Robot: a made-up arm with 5 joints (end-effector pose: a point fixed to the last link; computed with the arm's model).
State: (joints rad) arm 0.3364 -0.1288 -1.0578 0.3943 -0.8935
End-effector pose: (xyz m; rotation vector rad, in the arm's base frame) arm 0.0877 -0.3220 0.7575 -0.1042 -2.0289 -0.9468
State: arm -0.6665 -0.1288 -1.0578 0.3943 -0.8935
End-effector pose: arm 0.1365 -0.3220 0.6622 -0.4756 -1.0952 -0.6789
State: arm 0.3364 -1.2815 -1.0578 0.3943 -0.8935
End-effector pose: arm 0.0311 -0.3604 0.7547 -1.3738 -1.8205 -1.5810
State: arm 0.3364 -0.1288 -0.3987 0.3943 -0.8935
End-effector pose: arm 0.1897 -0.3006 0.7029 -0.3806 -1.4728 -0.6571
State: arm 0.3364 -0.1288 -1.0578 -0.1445 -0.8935
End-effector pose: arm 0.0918 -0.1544 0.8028 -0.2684 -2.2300 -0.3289
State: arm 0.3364 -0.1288 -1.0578 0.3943 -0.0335
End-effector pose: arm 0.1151 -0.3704 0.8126 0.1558 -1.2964 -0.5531
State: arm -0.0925 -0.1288 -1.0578 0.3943 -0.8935
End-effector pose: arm 0.1204 -0.3220 0.7231 -0.2827 -1.6325 -0.8414
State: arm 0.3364 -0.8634 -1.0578 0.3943 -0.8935
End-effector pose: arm 0.0565 -0.3545 0.7554 -0.9001 -1.9661 -1.3741
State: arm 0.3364 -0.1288 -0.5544 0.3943 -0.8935
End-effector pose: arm 0.1692 -0.3054 0.7218 -0.3220 -1.6064 -0.7259
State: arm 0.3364 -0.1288 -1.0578 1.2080 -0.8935
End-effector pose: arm 0.0505 -0.4742 0.5525 0.1543 -1.5021 -1.7724
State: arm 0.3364 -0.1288 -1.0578 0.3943 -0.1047
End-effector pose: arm 0.1106 -0.3669 0.8091 0.1370 -1.3579 -0.5855
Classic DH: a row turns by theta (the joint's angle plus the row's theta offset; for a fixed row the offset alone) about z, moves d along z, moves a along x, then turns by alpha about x. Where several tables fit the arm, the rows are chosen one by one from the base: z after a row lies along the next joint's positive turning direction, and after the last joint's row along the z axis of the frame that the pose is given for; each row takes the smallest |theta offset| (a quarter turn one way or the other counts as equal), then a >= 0, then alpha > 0; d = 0 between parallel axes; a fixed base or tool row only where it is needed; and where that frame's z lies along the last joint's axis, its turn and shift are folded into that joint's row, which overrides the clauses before.
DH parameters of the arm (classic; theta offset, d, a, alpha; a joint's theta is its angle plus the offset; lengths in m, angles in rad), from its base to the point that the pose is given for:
base (fixed): 0 0.6654 0.0251 1.5708
joint 1: -0.3234 0.2926 0.0059 -1.5165
joint 2: 0.3028 -0.0858 0.0209 -1.5619
joint 3: -0.2956 0.127 -0.1033 -1.7237
joint 4: 0.2699 0.108 0.345 1.5708
joint 5: -0.0435 0.0337 0.0598 1.341
tool (fixed): 0.2043 0.0743 0 0

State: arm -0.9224 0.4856 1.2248 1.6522 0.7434
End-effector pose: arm 0.1126 -0.6018 0.5468 -1.2914 1.9560 -0.5147
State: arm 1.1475 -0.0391 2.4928 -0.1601 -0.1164
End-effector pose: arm 0.1126 -0.1938 0.3179 -0.5483 1.2303 0.4433
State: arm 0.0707 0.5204 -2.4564 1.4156 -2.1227
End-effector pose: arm 0.1933 -0.2978 0.5559 -0.5408 0.5647 2.8996
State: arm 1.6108 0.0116 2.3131 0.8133 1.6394
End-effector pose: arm 0.1780 -0.5535 0.5630 0.1803 1.8437 -1.0672
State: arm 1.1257 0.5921 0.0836 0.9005 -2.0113
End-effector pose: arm 0.2085 -0.2887 0.6655 -0.3713 -2.8926 -0.8344
